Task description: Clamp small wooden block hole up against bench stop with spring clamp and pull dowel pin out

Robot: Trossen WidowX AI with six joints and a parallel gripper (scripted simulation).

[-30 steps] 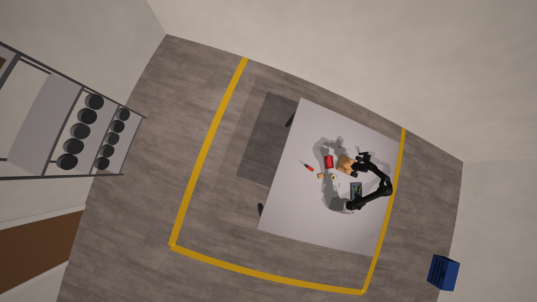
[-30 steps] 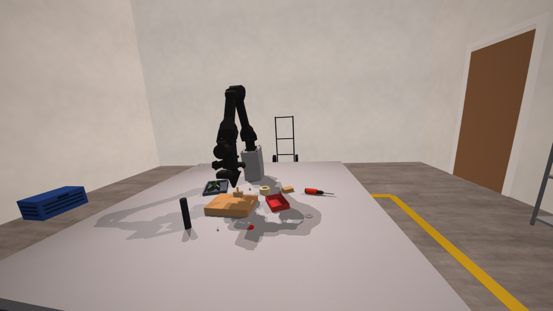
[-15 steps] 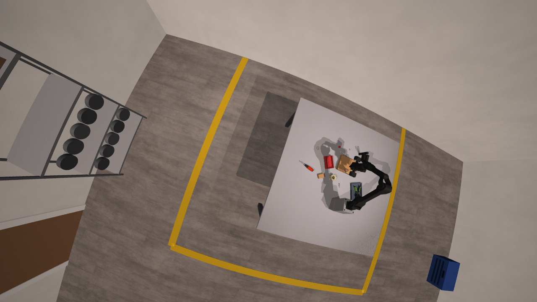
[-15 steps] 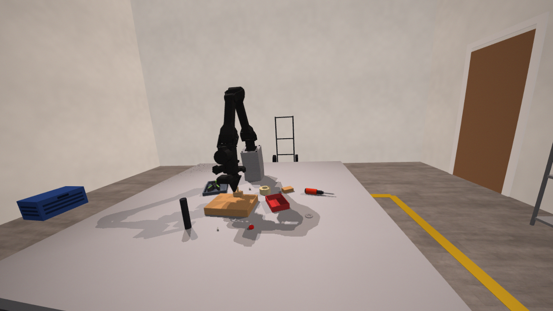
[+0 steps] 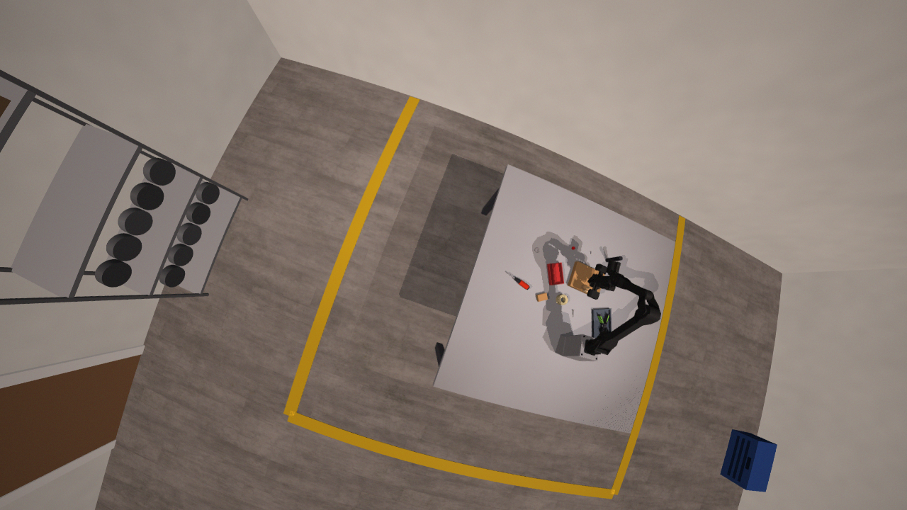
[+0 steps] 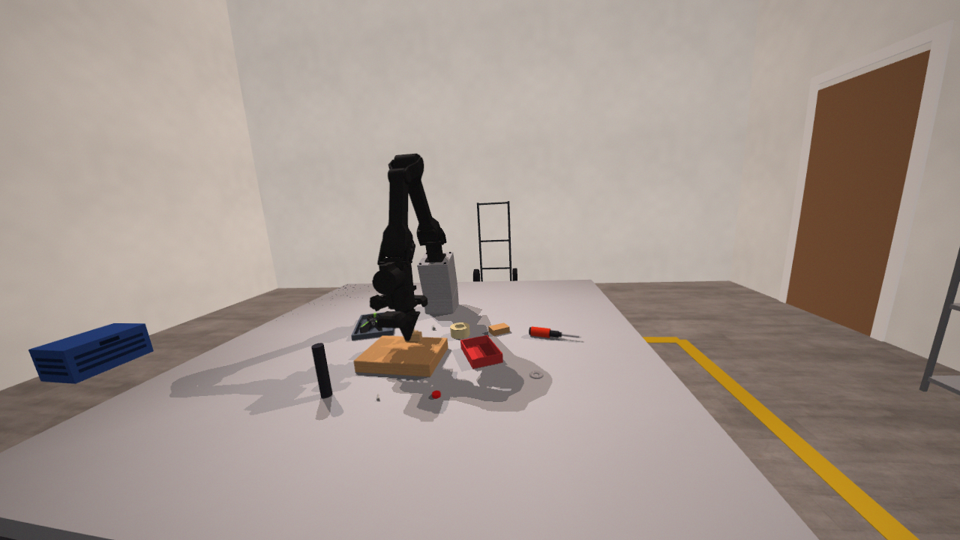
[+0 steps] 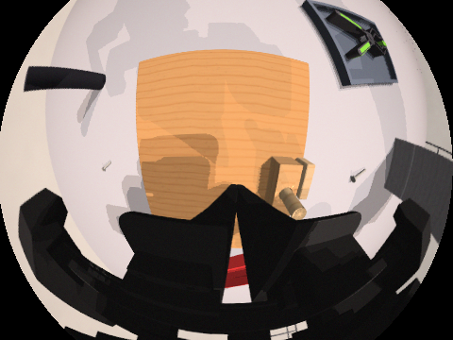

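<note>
Right now the dowel pin is 4 cm behind my hand and 3 cm below it. Round my hand: bench stop: 6 cm behind, 1 cm to the right, 4 cm below; wooden board: 2 cm ahead, 1 cm to the right, 7 cm below; small wooden block: 4 cm behind, 4 cm below.
</note>
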